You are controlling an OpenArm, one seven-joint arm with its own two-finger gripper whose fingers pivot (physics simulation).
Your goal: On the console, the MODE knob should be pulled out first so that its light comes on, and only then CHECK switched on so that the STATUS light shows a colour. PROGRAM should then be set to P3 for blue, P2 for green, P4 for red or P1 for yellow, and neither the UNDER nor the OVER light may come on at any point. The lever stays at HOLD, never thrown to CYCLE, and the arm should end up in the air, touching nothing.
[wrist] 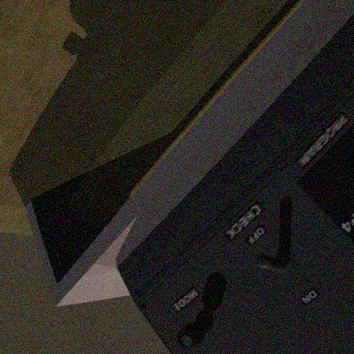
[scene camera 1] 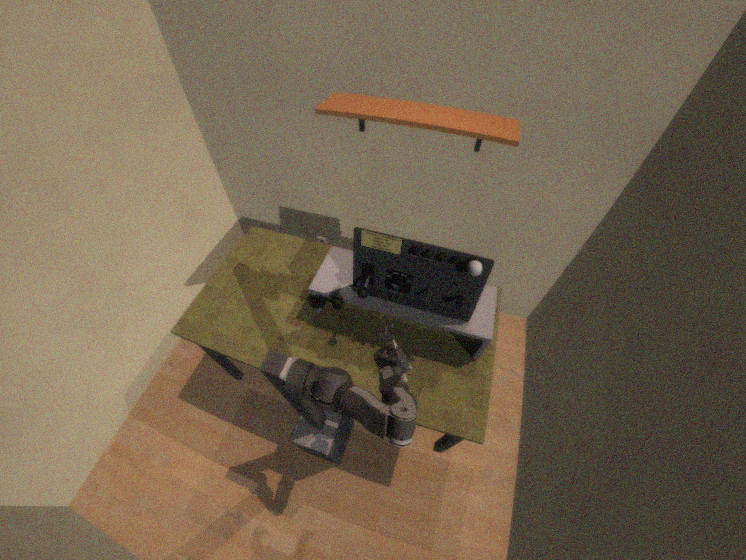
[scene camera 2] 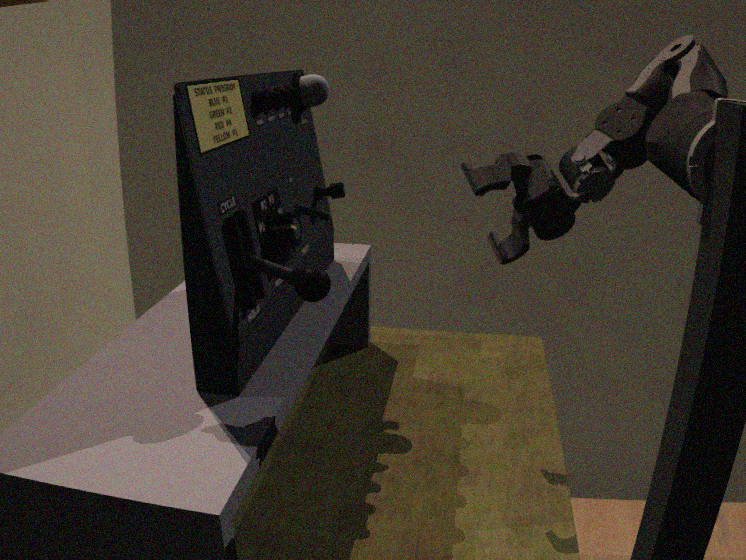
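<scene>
The dark console (scene camera 1: 415,304) (scene camera 2: 210,337) stands upright on a pale riser. The MODE knob (scene camera 2: 335,190) (wrist: 192,334) sticks out from its panel. The CHECK switch (wrist: 272,261) is left of the MODE knob; its position is hard to tell. The PROGRAM knob (scene camera 2: 280,235) is dark, its setting unreadable. The lever's ball (scene camera 2: 312,284) (scene camera 1: 361,286) slants down towards HOLD. The top-right dome (scene camera 1: 475,268) (scene camera 2: 313,90) looks white, and the row of small lamps (scene camera 1: 436,255) looks dark. My gripper (scene camera 2: 482,207) (scene camera 1: 398,345) is open and empty, in the air well in front of the panel. Its fingers do not show in the wrist view.
A yellow code card (scene camera 1: 380,242) (scene camera 2: 218,114) is at the panel's top left. The pale riser (scene camera 1: 330,274) (scene camera 2: 174,476) extends past both sides of the console on the olive table (scene camera 1: 210,307) (scene camera 2: 500,512). An orange shelf (scene camera 1: 415,114) is on the wall high above.
</scene>
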